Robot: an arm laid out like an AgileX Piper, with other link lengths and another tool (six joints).
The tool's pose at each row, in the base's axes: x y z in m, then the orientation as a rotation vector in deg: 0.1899, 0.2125, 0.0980, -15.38, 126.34, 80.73; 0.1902, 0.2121, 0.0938, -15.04, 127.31, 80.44; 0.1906, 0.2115, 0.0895, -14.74, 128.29, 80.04; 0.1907, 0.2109, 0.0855, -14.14, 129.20, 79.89; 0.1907, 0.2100, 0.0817, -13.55, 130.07, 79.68; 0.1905, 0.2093, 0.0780, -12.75, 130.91, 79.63; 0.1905, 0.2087, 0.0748, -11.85, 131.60, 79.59; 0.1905, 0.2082, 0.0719, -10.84, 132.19, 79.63; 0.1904, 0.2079, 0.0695, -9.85, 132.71, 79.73; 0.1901, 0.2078, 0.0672, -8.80, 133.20, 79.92; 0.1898, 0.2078, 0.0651, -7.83, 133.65, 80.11; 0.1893, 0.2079, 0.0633, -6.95, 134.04, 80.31; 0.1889, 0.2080, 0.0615, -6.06, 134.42, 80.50; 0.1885, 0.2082, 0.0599, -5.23, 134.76, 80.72; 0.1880, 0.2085, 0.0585, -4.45, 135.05, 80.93; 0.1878, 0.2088, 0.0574, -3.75, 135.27, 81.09
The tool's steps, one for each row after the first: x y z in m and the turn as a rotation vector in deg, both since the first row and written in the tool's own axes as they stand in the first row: 0.0019, -0.0036, 0.0011, 0.55, 0.50, 0.49; 0.0037, -0.0075, 0.0022, 1.17, 0.99, 0.92; 0.0056, -0.0109, 0.0030, 1.65, 1.38, 1.59; 0.0074, -0.0143, 0.0035, 2.16, 1.73, 2.21; 0.0094, -0.0175, 0.0040, 2.60, 2.01, 3.00; 0.0110, -0.0203, 0.0046, 3.00, 2.14, 3.79; 0.0124, -0.0228, 0.0051, 3.33, 2.18, 4.62; 0.0137, -0.0248, 0.0056, 3.61, 2.19, 5.44; 0.0151, -0.0265, 0.0062, 3.83, 2.19, 6.32; 0.0165, -0.0281, 0.0068, 4.02, 2.20, 7.13; 0.0178, -0.0292, 0.0073, 4.16, 2.20, 7.88; 0.0191, -0.0304, 0.0079, 4.32, 2.20, 8.62; 0.0203, -0.0314, 0.0085, 4.42, 2.20, 9.32; 0.0215, -0.0322, 0.0091, 4.52, 2.18, 9.97; 0.0222, -0.0329, 0.0097, 4.60, 2.13, 10.52
